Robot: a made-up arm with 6 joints.
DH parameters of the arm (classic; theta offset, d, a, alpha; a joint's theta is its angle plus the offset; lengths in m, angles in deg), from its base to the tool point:
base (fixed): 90 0.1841 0 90
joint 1: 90 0.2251 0.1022 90
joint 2: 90 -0.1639 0.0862 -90
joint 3: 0 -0.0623 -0.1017 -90
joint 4: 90 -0.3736 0.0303 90
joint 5: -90 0.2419 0.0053 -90
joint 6: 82.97 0 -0.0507 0
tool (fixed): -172.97 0.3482 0 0
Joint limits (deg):
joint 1: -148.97..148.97
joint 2: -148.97..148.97
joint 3: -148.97..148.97
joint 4: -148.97..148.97
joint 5: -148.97..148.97
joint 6: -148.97..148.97
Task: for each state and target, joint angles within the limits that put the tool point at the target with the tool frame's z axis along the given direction. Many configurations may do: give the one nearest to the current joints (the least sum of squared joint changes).
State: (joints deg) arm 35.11 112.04 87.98 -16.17 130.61 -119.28
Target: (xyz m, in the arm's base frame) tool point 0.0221 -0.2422 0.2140 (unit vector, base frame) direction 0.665 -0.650 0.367
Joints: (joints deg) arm 23.18 148.97 57.61 -27.58 100.77 -76.75
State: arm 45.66 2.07 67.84 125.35 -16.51 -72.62
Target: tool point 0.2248 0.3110 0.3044 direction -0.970 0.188 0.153
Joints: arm 19.33 51.69 71.53 148.97 34.01 -62.82
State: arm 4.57 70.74 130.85 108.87 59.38 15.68
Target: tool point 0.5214 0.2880 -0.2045 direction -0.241 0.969 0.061
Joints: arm 12.33 84.94 115.13 105.35 17.09 13.43
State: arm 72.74 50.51 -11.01 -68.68 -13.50 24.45
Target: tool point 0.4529 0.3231 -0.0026 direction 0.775 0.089 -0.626
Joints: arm 53.74 72.52 14.48 -50.92 15.91 35.31
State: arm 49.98 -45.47 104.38 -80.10 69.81 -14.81
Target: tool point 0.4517 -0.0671 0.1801 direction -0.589 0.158 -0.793
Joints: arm 32.47 -51.67 76.40 -95.25 86.59 -30.59
